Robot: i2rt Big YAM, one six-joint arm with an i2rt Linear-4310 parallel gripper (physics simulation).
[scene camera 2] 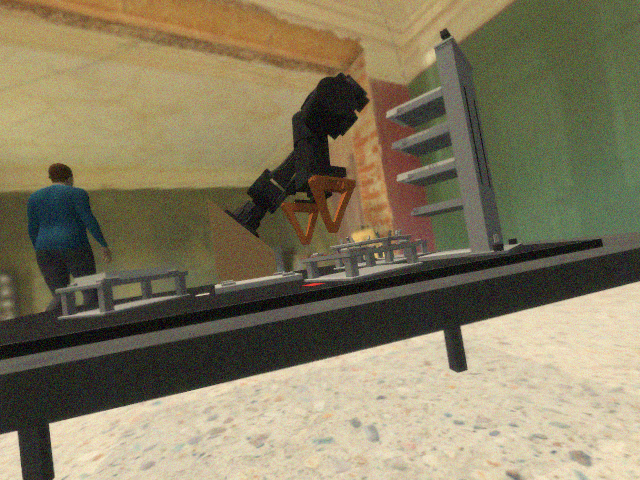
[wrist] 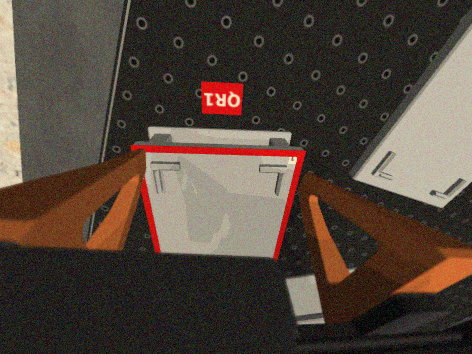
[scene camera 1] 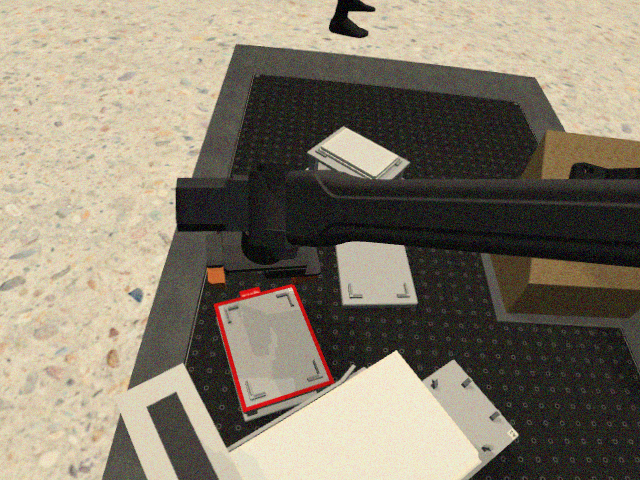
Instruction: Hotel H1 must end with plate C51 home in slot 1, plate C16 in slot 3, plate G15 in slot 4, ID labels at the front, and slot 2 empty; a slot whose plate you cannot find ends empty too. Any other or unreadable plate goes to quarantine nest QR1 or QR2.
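Frame: origin at the arm's base, x back, y up, z left, level; metres.
Where they show: gripper, between the fingertips: (scene camera 2: 318, 239) (wrist: 230, 170) (scene camera 1: 258, 283); arm's base, origin of its link: (scene camera 2: 239, 227).
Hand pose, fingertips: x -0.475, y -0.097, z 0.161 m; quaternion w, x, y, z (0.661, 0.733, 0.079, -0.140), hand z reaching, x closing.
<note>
Things, the pixels of their top centre, and the offset from my fingertips. "spot": a spot on its surface instead.
- cream top, a spot on its surface: (scene camera 1: 336, 413) spot: dz +0.260, dx +0.103, dy +0.264 m
- red-rimmed nest QR1, centre of its top: (wrist: 219, 235) (scene camera 1: 271, 339) (scene camera 2: 359, 246) dz +0.073, dx +0.032, dy -0.021 m
- pale flat nest, centre of its top: (scene camera 1: 374, 260) (scene camera 2: 256, 276) dz -0.112, dx +0.170, dy -0.049 m
- pale slab, centre of its top: (scene camera 1: 360, 151) (scene camera 2: 126, 271) dz -0.334, dx +0.126, dy -0.002 m
The tower with four shelves, its post (scene camera 2: 470, 144) upright at the right in scene camera 2, also shows from above as a cream top (scene camera 1: 336, 413). No plate with a readable ID shows; shelf contents cannot be told. The red-rimmed nest QR1 (scene camera 1: 279, 351) (wrist: 215, 210) is raised, with corner brackets, and looks empty. Its red QR1 label (wrist: 222, 98) lies beyond its edge in the wrist view. My gripper (scene camera 1: 261, 277) (scene camera 2: 318, 236) (wrist: 230, 170) is open and empty, above the bench; in the wrist view its fingers frame QR1's far edge from both sides.
A pale flat nest (scene camera 1: 376, 273) (wrist: 420, 120) lies beside QR1. A pale slab (scene camera 1: 356, 149) sits askew on a stand farther back. Another nest (scene camera 1: 460, 392) with pegs is partly under the tower's cream top. A brown box (scene camera 1: 573, 297) stands right. A person (scene camera 2: 67, 222) stands behind the bench.
</note>
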